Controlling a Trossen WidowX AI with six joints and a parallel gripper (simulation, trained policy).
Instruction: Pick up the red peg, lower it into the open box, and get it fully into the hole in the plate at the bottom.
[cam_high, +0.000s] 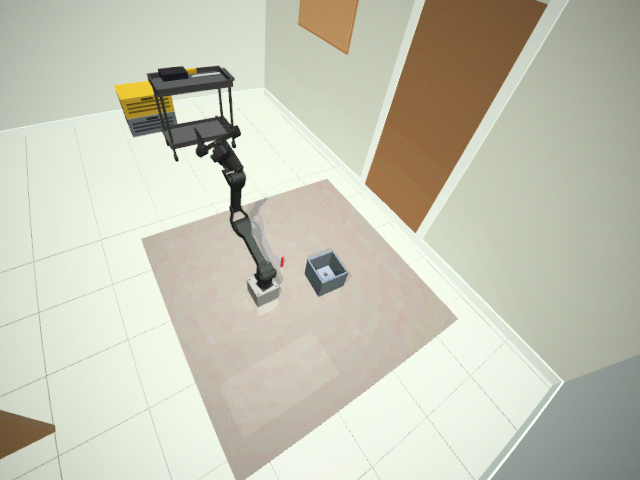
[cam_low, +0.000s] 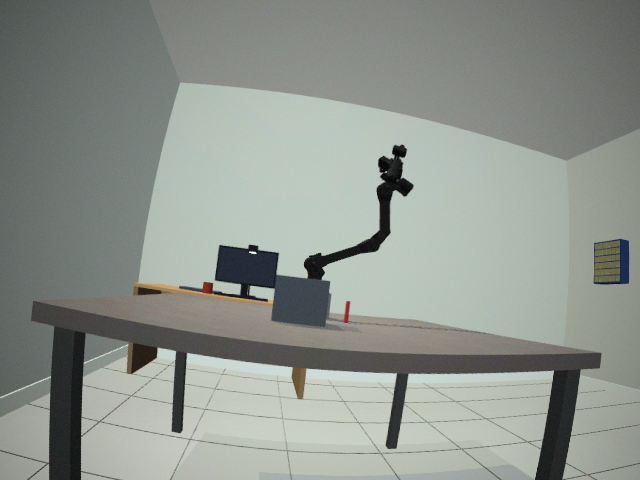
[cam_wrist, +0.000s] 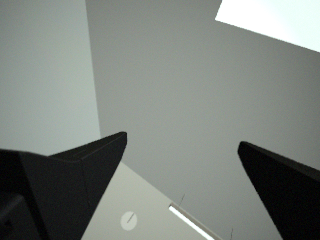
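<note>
Now: the red peg 19 cm ahead of my gripper tip, 28 cm to the right of it and 75 cm below it.
</note>
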